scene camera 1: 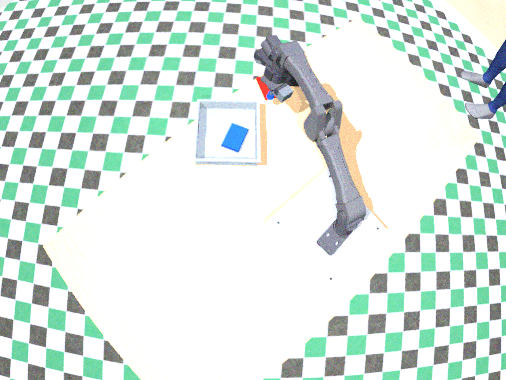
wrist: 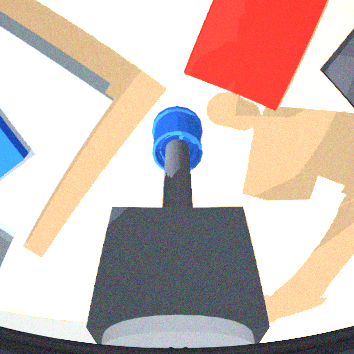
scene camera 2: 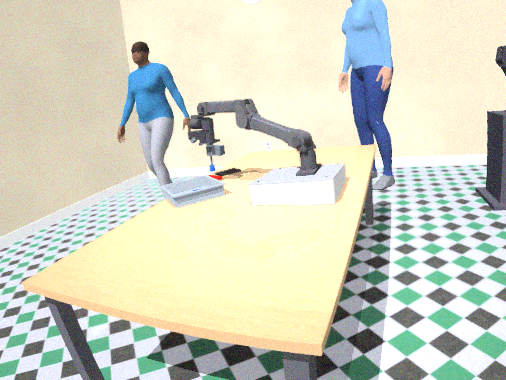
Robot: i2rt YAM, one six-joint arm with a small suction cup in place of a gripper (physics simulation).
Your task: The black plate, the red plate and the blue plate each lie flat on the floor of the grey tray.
A grey tray shows in scene camera 1, in the wrist view [58, 100] and in scene camera 2. The same spot on the grey tray: [scene camera 2: 180, 194] is [scene camera 1: 202, 159].
